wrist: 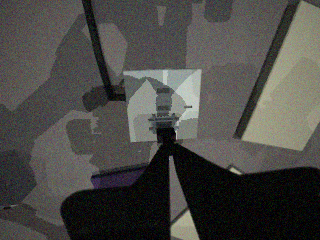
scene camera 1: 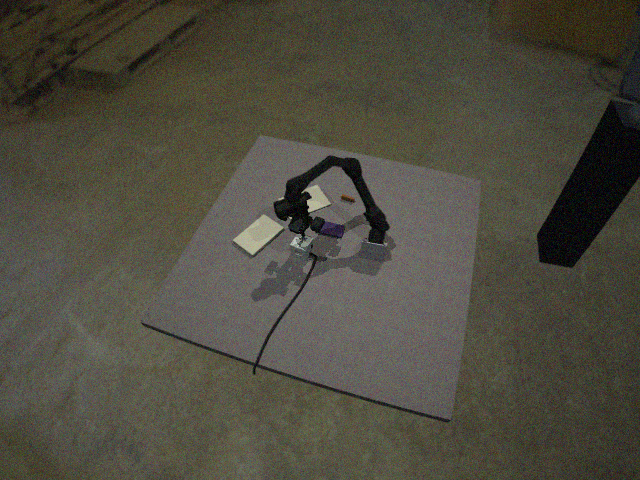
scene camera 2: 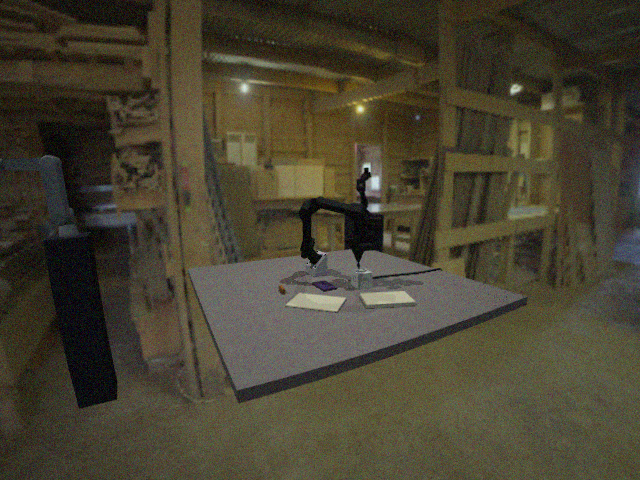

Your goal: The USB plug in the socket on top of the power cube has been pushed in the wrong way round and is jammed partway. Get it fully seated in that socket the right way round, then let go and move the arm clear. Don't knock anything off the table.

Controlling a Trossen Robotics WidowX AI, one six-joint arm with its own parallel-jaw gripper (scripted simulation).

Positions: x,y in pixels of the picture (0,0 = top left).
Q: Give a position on a power cube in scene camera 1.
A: At 301,249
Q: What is my gripper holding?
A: A USB plug.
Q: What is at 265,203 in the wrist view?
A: My gripper.
